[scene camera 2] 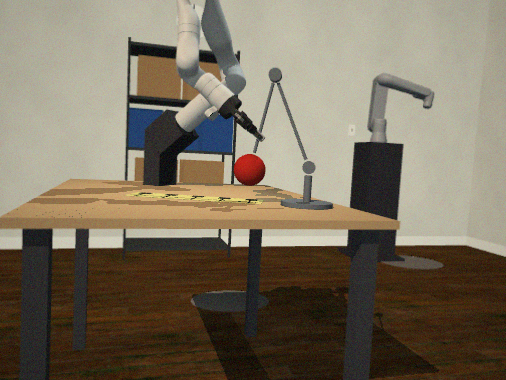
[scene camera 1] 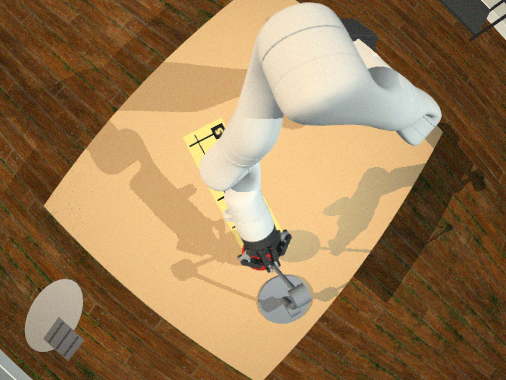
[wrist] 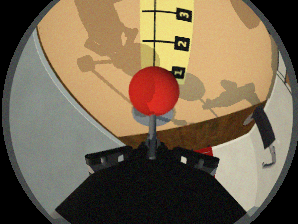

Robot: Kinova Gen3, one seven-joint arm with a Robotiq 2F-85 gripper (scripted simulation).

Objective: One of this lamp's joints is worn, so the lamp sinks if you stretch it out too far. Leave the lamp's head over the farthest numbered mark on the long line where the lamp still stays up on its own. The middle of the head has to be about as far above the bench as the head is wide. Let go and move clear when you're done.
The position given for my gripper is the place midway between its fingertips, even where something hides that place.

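What I see here is my gripper (scene camera 1: 274, 269). The same gripper is visible to me in scene camera 2 (scene camera 2: 263, 140), and I find it in the wrist view (wrist: 152, 144) as well.
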